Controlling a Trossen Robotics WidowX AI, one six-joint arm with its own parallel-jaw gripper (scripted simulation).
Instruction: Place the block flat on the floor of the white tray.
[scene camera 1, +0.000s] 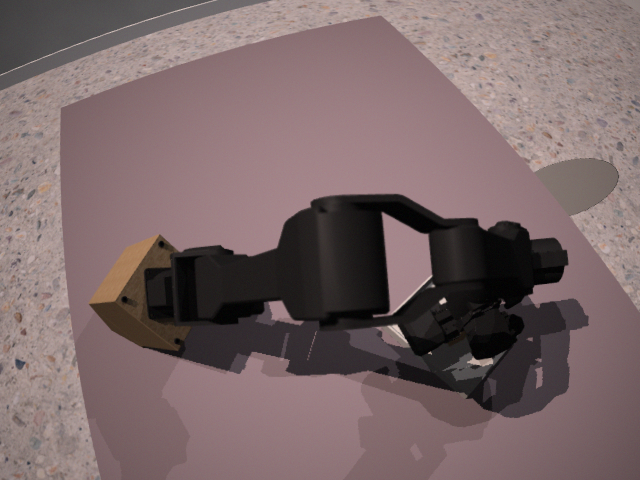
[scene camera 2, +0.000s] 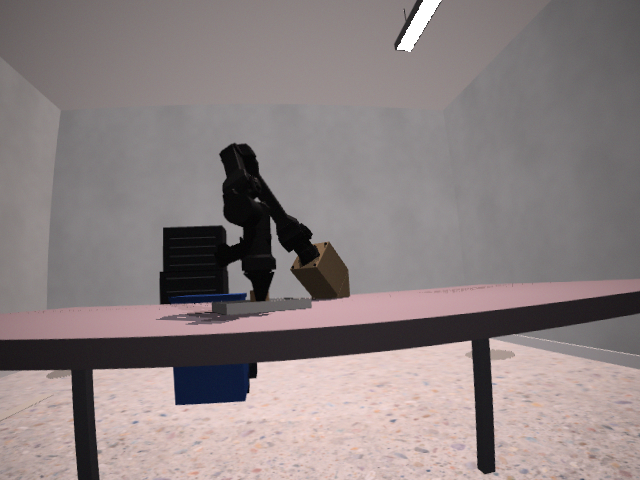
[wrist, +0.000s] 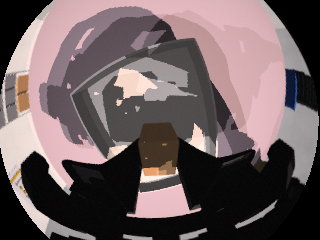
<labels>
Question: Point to the gripper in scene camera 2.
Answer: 260, 307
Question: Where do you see a brown block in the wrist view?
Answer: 158, 144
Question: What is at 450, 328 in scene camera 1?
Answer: The gripper.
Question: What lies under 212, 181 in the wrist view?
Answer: The gripper.
</labels>
